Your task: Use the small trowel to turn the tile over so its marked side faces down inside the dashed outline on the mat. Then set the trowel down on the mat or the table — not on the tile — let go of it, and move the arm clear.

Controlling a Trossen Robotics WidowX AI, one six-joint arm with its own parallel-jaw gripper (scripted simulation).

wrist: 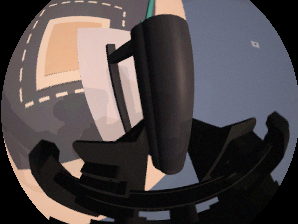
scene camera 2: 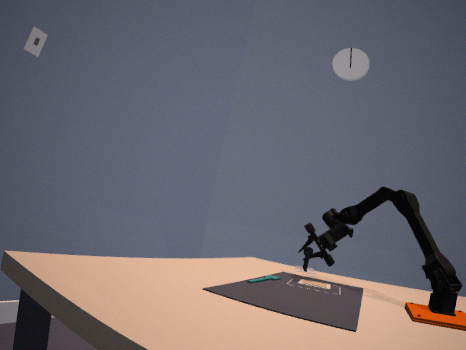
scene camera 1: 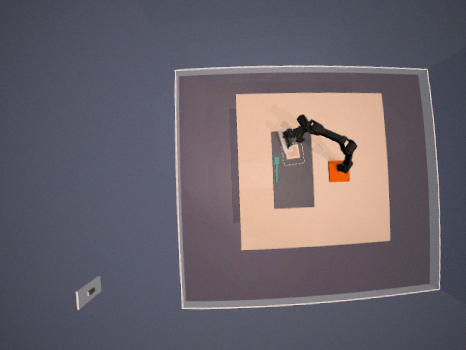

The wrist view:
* my gripper: 162, 117
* tan square tile: 58, 63
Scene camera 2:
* my gripper: 300, 256
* dark grey mat: 342, 310
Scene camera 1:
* dark grey mat: 295, 183
